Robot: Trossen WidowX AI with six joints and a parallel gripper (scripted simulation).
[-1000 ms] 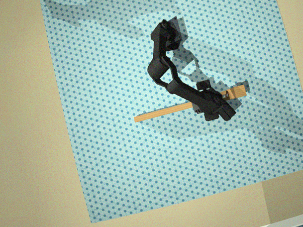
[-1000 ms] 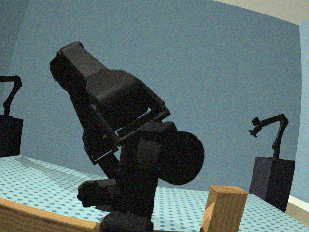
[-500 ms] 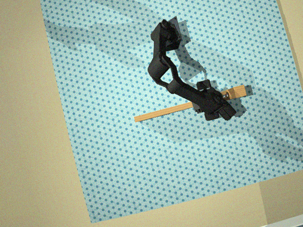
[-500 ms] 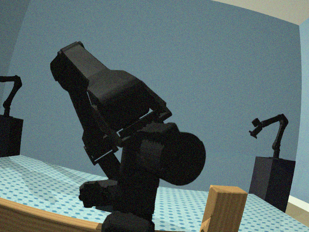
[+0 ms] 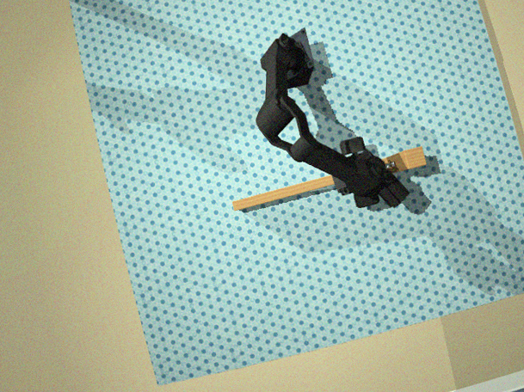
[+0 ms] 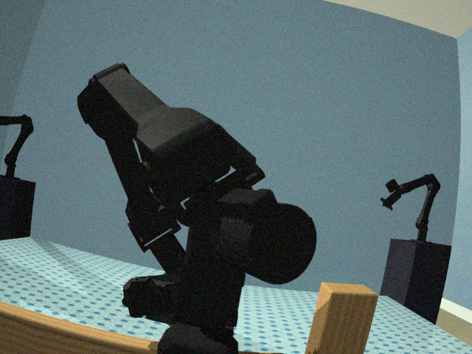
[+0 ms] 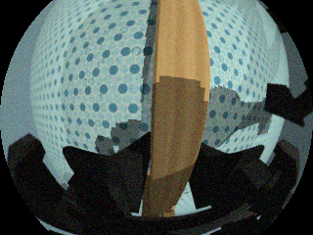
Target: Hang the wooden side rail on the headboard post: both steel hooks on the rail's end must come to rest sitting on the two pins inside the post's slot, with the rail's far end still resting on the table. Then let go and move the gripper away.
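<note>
My gripper tip is now 20 mm short of the headboard post, 130 mm to the right of it and 40 mm below it.
</note>
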